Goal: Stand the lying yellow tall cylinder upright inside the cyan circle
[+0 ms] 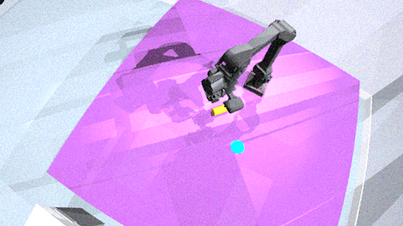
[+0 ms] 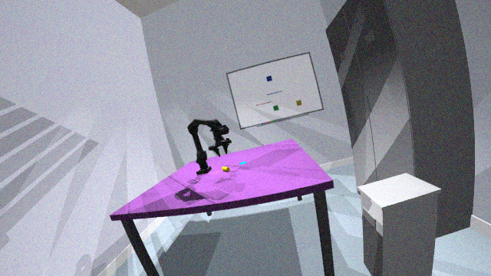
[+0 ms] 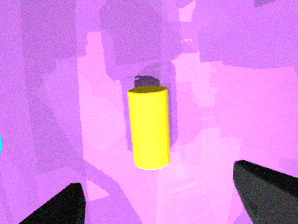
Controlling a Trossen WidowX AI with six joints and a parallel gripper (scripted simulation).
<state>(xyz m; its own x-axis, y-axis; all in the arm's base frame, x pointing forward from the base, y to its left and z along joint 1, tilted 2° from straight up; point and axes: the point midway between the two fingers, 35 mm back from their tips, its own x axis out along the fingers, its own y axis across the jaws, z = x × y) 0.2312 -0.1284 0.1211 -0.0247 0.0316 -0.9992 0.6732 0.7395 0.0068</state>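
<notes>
Right now the yellow tall cylinder is 110 mm below my gripper tip, 10 mm to the left of it and 10 mm behind it. From my gripper tip the other things lie so: cyan circle 140 mm to the left, 130 mm below, 110 mm ahead.
</notes>
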